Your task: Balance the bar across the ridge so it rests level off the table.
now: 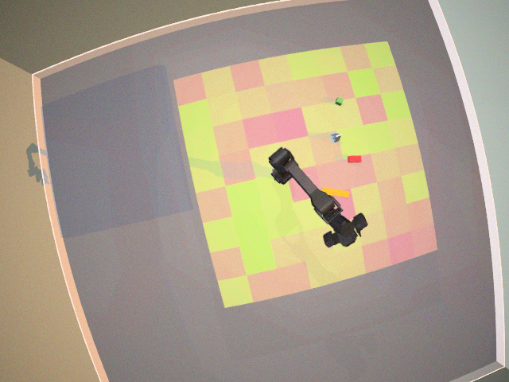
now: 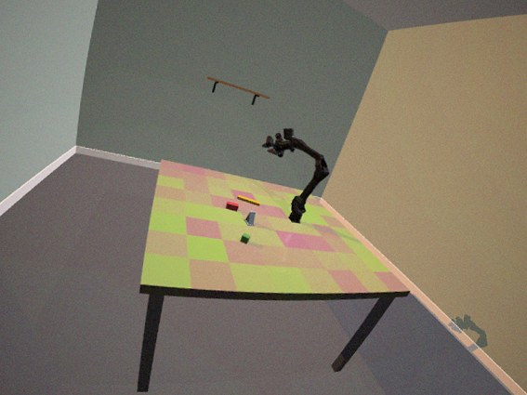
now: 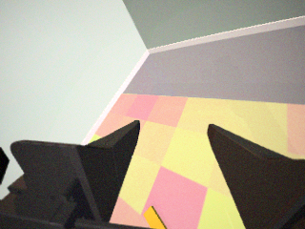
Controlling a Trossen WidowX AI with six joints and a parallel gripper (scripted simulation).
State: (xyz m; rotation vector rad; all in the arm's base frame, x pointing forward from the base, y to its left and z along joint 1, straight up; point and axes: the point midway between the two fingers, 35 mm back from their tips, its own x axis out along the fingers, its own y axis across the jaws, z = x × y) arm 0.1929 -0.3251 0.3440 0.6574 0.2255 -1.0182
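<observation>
Now: the orange bar 32 cm below my gripper tip, 19 cm to the left of it and 6 cm ahead of it. From my gripper tip the other things lie so: red block (34 cm to the left, 31 cm below, 21 cm ahead); green cube (67 cm to the left, 31 cm below, 21 cm ahead).
</observation>
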